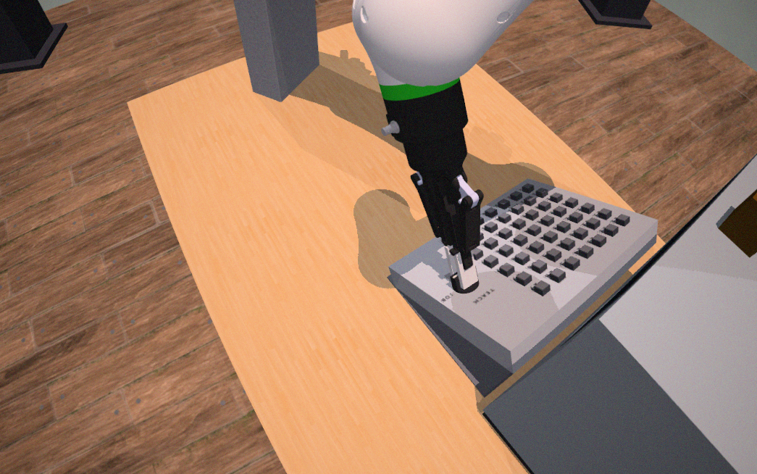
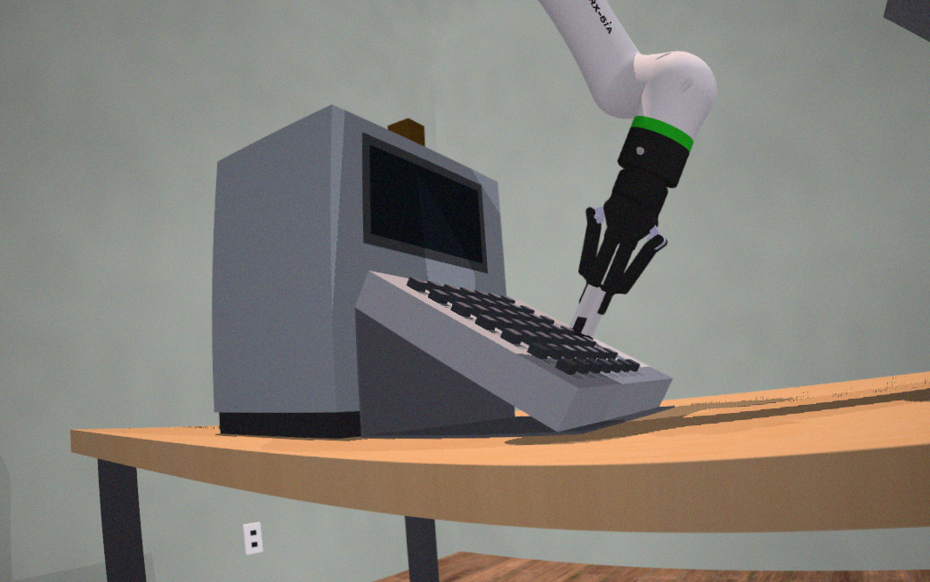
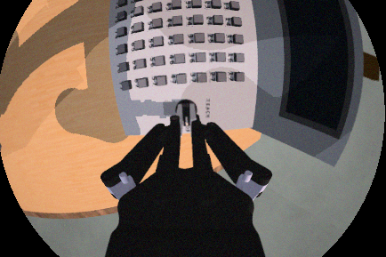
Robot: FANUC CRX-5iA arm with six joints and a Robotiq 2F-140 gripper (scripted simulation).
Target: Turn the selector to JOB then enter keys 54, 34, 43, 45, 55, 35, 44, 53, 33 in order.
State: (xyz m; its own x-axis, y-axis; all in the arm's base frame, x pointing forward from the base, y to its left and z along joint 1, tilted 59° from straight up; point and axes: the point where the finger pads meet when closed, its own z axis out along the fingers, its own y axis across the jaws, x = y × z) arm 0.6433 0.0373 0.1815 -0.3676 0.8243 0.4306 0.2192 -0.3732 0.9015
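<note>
Now: the black selector knob 2 cm below my hand and 1 cm ahead of it. From my hand the other things lie so: grey keypad panel: 12 cm to the left, 7 cm below, 2 cm behind; key: 17 cm to the left, 9 cm behind, 3 cm below.
</note>
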